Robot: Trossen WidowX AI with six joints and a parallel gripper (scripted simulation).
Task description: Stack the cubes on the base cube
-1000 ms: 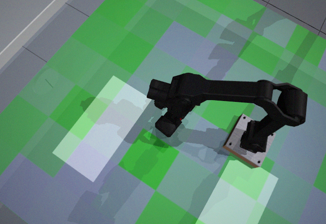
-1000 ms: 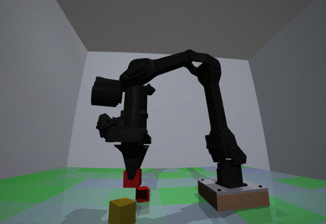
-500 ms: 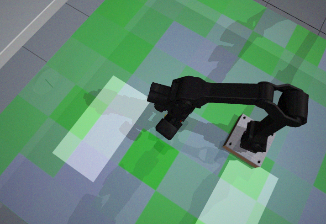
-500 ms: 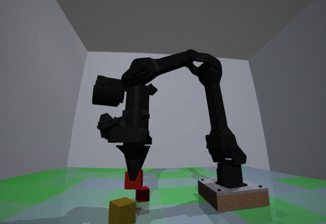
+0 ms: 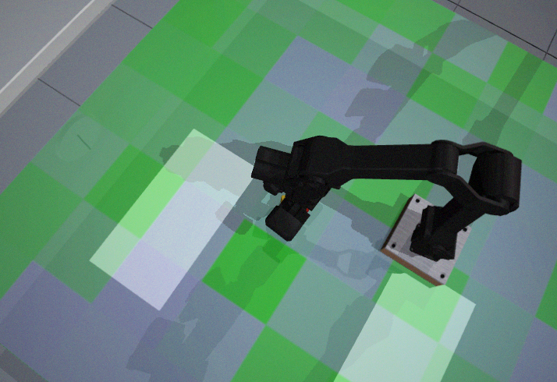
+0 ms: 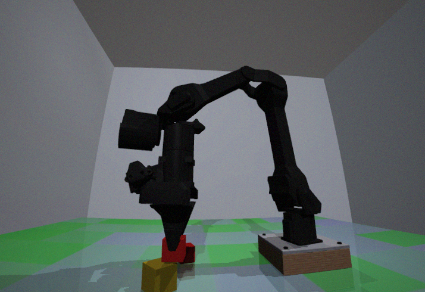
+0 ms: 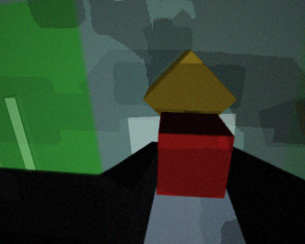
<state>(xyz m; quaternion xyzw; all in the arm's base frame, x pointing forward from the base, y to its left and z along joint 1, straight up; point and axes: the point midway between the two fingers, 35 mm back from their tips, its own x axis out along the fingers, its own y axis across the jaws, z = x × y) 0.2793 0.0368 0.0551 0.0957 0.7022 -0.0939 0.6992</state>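
Now: gripper tip 20 mm short of the yellow base cube, 10 mm to the left of it and 40 mm above it.
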